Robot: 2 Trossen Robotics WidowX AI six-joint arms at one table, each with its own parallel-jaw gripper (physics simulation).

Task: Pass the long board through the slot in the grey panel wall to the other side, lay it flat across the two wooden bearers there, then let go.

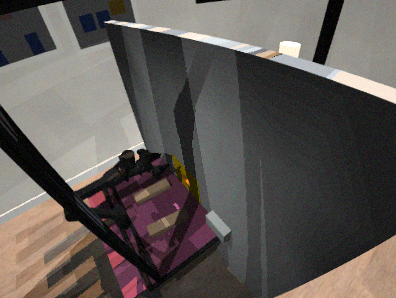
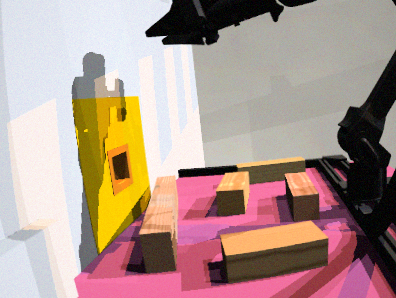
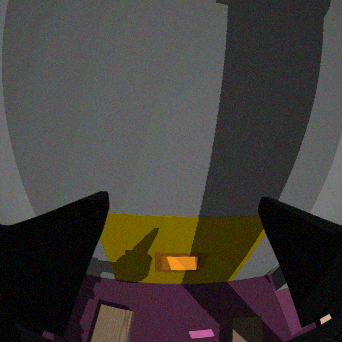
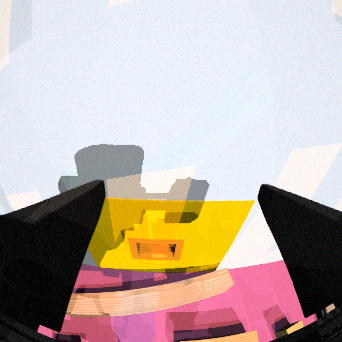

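Seen in the pictures: left gripper, fingertip midpoint: (image 1: 165, 158) (image 3: 187, 202); right gripper, fingertip midpoint: (image 2: 154, 38) (image 4: 185, 190); left arm's base, origin of the base link: (image 1: 124, 224); right arm's base, origin of the base link: (image 2: 367, 196).
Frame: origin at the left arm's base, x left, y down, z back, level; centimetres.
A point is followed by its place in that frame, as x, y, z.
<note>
The grey panel wall (image 1: 215, 125) {-29.7, -64.9, -43.2} (image 2: 30, 175) {-26.9, -13.2, -48.2} (image 3: 115, 100) {5.9, -35.4, -43.3} (image 4: 175, 100) {-0.3, -33.4, -48.3} stands upright. Its orange-edged slot (image 2: 112, 172) {-5.9, -8.9, -48.5} (image 3: 160, 262) {1.4, -9.0, -43.0} (image 4: 156, 241) {-1.9, -12.0, -48.5} is in a yellow plate (image 1: 195, 192) {-11.6, -6.8, -42.9} (image 2: 92, 150) {-11.4, -13.6, -48.3}. On the right arm's side, a long wooden piece (image 2: 161, 207) {-9.4, -3.7, -57.5} (image 4: 150, 300) {-2.9, -3.8, -56.4} lies beside the wall; two shorter blocks (image 2: 232, 192) {2.0, -2.3, -67.1} (image 2: 302, 195) {-3.5, -2.5, -79.1} lie parallel to it. Which pieces are the board and bearers I cannot tell. My left gripper (image 1: 165, 164) {-0.1, -31.6, -34.8} (image 3: 187, 202) {-0.1, -31.6, -34.8} is open and empty, facing the plate. My right gripper (image 2: 156, 37) {0.0, -30.8, -56.6} (image 4: 185, 190) {0.0, -30.8, -56.6} is open and empty, high above the table.
Another block (image 2: 275, 250) {-21.2, -1.5, -74.2} lies at the front and a wooden piece (image 2: 272, 169) {24.2, -1.1, -74.6} at the back. On the left arm's side, two wooden pieces (image 1: 152, 190) {9.6, -1.9, -23.9} (image 1: 167, 222) {-14.9, -1.9, -20.8} lie parallel, with a small pink patch (image 3: 201, 333) {-7.2, 1.9, -30.9} between. A grey block (image 1: 218, 226) {-35.9, -8.0, -39.6} sits against the wall.
</note>
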